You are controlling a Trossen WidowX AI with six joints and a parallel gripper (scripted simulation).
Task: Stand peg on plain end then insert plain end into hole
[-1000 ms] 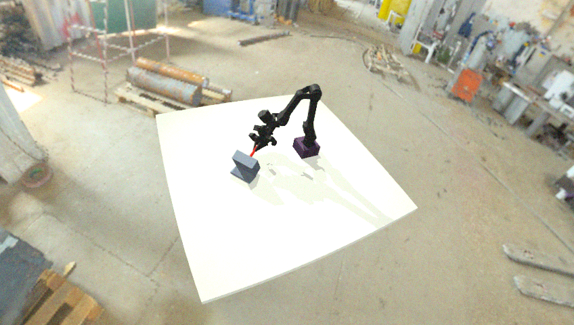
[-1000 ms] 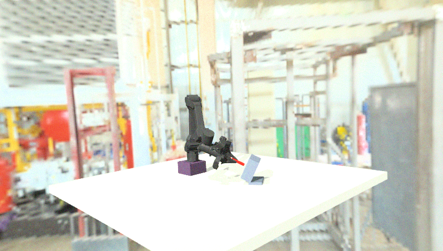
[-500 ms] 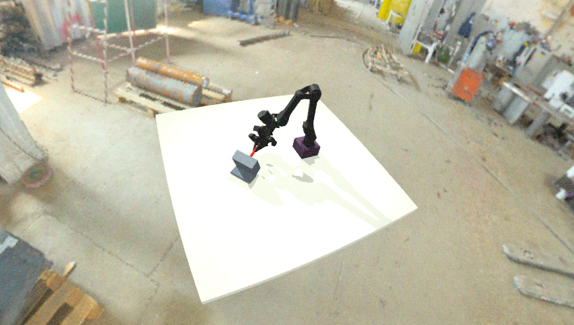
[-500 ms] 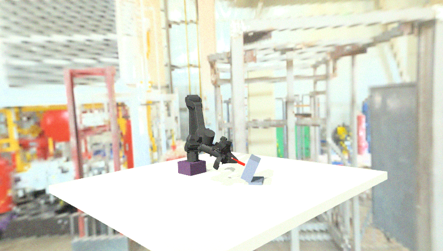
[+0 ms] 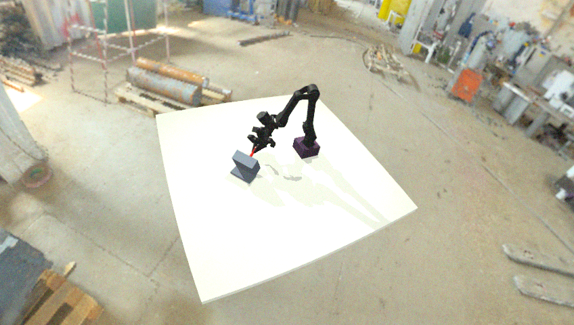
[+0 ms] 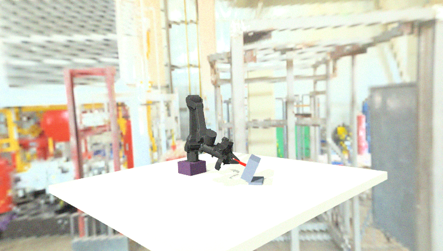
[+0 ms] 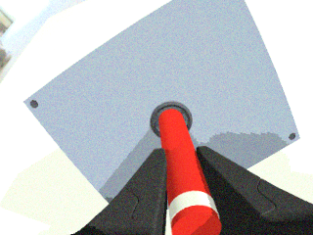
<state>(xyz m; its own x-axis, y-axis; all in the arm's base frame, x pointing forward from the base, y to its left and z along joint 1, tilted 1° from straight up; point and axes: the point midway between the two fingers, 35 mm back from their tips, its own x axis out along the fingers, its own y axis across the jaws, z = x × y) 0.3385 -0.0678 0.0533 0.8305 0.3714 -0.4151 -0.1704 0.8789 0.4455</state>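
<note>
The grey sloped panel lies 50 mm ahead of my gripper tip, 30 mm below it and 20 mm to the left of it. Also, from my gripper tip: red peg 10 mm to the right, 10 mm behind, 10 mm above; then grey foot plate 100 mm below, 80 mm ahead, 30 mm to the left.
</note>
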